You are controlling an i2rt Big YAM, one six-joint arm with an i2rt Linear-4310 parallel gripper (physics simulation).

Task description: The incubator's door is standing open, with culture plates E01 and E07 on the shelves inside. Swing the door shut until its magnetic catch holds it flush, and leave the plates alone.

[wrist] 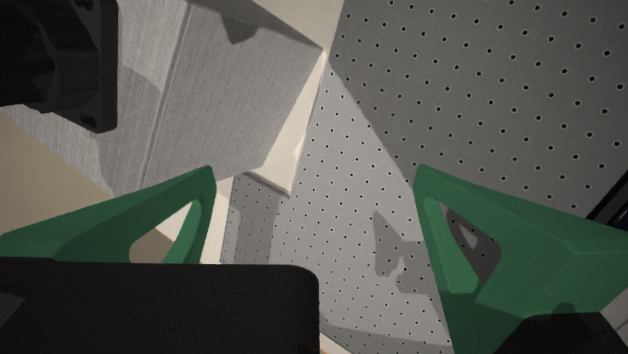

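Where they show: gripper, fingertip midpoint: point(314, 176); arm's base, link origin: point(81, 56).
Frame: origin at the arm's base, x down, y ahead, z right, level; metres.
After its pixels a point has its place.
Note:
A brushed-metal box point(220, 95) {x 0.090, y 0.088, z 0.004 m}, which looks like the incubator, fills the upper left of the wrist view. A thin straight seam runs down its surface. I cannot tell which part is the door or how far open it stands. The shelves and plates E01 and E07 do not show. My gripper point(314, 176) {x -0.025, y 0.264, z -0.022 m} is open and empty, with its green fingers wide apart. The left fingertip overlaps the lower edge of the metal box in the view; I see no clear contact. The right fingertip is over the perforated panel, right of the box.
A grey perforated panel point(360, 170) {x 0.241, y 0.227, z 0.061 m} spans the middle and right, with shadows across it. A black flanged part point(107, 65) {x 0.000, y 0.044, z -0.005 m} stands in front of the metal at the upper left. A dark object point(616, 200) {x 0.219, y 0.479, z -0.045 m} shows at the right edge. A pale strip point(286, 155) borders the box.

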